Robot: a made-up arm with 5 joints.
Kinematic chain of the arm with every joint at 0, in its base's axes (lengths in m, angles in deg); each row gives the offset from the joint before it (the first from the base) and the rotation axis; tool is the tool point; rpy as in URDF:
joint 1: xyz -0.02 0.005 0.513 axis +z
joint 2: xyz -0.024 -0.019 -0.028 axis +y
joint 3: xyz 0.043 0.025 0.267 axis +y
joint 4: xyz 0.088 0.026 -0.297 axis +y
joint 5: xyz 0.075 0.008 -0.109 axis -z
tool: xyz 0.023 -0.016 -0.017 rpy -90 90 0
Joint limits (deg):
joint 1: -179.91..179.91
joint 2: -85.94..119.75
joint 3: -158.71..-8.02
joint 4: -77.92..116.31
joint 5: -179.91..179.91
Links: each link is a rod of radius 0.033 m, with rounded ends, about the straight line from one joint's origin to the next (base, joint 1, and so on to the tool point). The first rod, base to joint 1, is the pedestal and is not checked.
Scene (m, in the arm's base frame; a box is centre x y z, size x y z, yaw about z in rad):
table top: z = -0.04
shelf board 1: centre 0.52 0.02 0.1 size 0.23 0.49 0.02 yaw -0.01
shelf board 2: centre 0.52 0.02 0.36 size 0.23 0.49 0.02 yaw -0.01
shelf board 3: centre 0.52 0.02 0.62 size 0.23 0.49 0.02 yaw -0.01
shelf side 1: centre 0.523 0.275 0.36 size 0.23 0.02 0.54 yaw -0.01
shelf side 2: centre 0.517 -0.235 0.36 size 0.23 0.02 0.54 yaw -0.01
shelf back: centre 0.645 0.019 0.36 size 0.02 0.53 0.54 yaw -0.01
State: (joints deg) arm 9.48 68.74 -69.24 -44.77 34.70
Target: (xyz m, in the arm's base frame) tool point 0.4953 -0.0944 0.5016
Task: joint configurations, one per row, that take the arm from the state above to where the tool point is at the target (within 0.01 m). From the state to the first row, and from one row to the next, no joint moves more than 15 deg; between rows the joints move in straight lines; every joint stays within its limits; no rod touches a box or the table.
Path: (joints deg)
1: 11.07 65.23 -57.99 -47.81 35.05
2: 12.65 61.71 -46.75 -50.85 35.39
3: 14.24 58.20 -35.50 -53.89 35.74
4: 2.87 43.75 -29.42 -61.90 35.22
5: -8.49 29.31 -23.34 -69.91 34.69
6: -19.86 14.87 -17.26 -77.92 34.17
7: -18.00 21.46 -29.65 -73.35 34.17
8: -16.14 28.06 -42.04 -68.78 34.18
9: -14.29 34.66 -54.43 -64.21 34.19
10: -12.43 41.26 -66.82 -59.64 34.19

